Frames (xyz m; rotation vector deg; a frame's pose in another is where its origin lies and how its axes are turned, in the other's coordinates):
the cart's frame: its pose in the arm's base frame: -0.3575 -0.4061 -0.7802 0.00 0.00 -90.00
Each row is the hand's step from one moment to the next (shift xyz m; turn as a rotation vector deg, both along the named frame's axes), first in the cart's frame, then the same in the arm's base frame.
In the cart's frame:
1: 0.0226 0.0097 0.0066 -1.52 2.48 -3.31
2: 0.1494 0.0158 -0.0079 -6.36 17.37 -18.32
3: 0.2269 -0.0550 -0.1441 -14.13 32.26 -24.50
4: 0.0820 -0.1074 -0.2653 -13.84 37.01 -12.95
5: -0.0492 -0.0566 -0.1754 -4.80 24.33 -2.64
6: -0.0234 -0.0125 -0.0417 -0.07 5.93 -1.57
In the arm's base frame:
1: 0.0097 -0.0226 0.0066 2.48 1.52 -3.31
2: 0.0158 -0.1494 -0.0079 17.37 6.36 -18.32
3: -0.0550 -0.2269 -0.1441 32.26 14.13 -24.50
4: -0.1074 -0.0820 -0.2653 37.01 13.84 -12.95
5: -0.0566 0.0492 -0.1754 24.33 4.80 -2.64
6: -0.0125 0.0234 -0.0417 5.93 0.07 -1.57

